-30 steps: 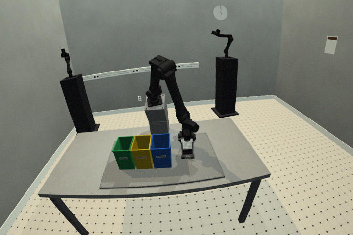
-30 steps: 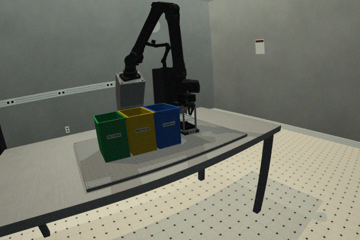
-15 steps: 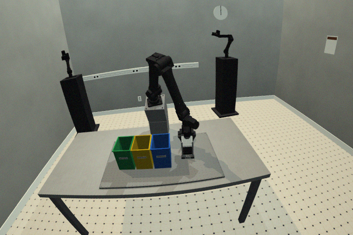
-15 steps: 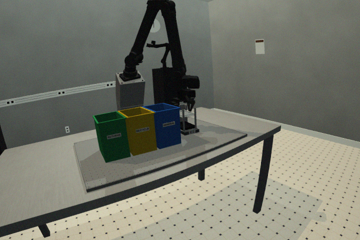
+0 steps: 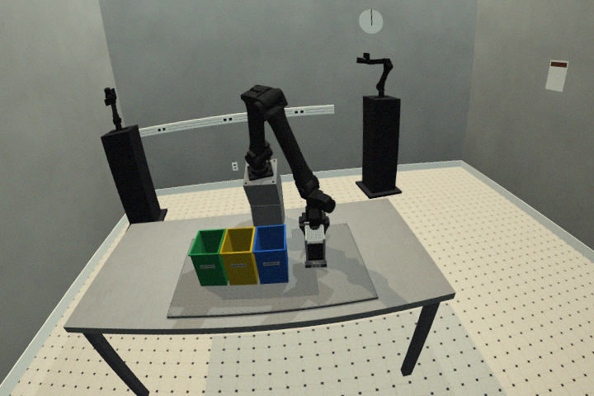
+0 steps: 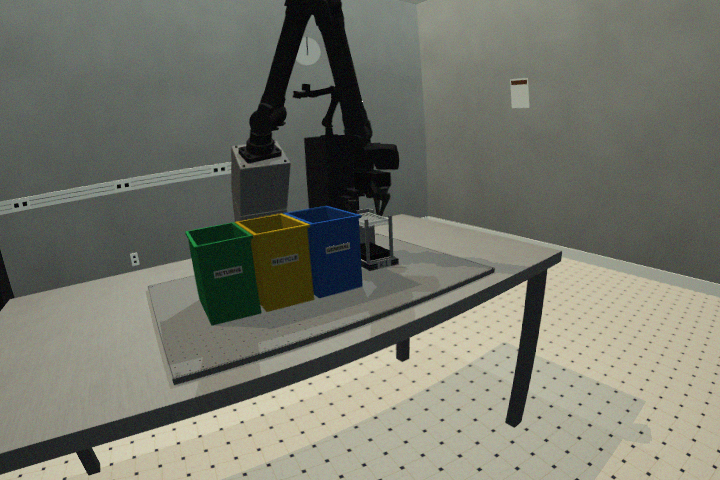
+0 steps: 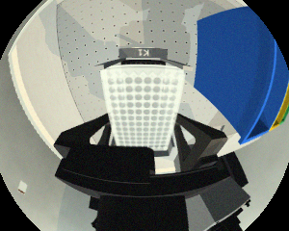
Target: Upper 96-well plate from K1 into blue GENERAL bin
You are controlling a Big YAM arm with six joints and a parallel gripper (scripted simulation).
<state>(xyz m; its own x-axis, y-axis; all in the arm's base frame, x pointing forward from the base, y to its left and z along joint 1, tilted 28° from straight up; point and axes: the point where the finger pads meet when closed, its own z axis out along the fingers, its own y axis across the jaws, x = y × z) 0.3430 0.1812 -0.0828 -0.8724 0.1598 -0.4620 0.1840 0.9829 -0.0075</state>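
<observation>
The blue general bin lies 20 cm to the right of my hand, 5 cm ahead of it and 3 cm below it. The rest, counted from my hand: yellow bin (33 cm to the right, 3 cm below, 3 cm ahead); then white 96-well plate (right at my hand); then green bin (46 cm to the right, 3 cm below, 1 cm ahead).
</observation>
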